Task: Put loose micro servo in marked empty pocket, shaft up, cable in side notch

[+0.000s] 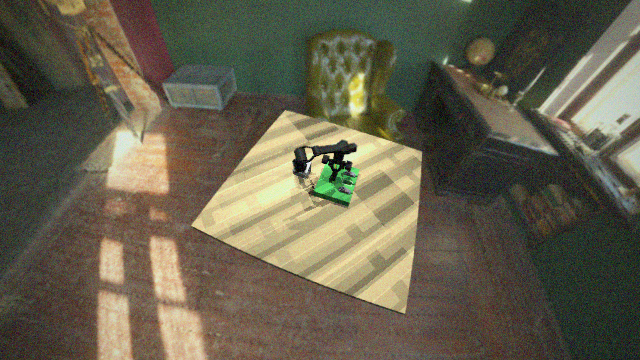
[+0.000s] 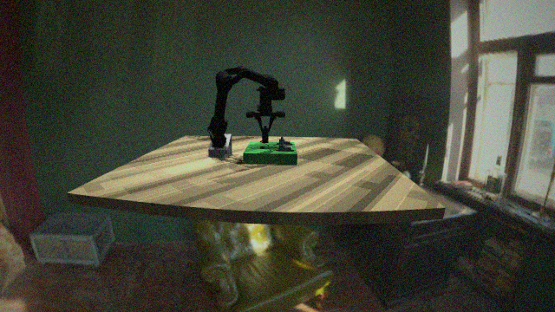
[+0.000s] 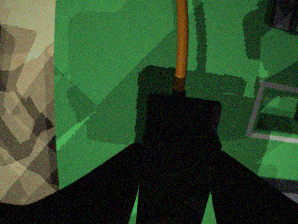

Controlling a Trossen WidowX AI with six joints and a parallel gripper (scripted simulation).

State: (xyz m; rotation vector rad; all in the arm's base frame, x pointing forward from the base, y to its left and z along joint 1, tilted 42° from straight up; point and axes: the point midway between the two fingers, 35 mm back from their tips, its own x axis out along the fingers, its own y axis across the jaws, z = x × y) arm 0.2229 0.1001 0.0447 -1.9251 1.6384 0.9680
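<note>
My gripper tip is 1 cm past the green robot deck and 10 cm above it.
</note>
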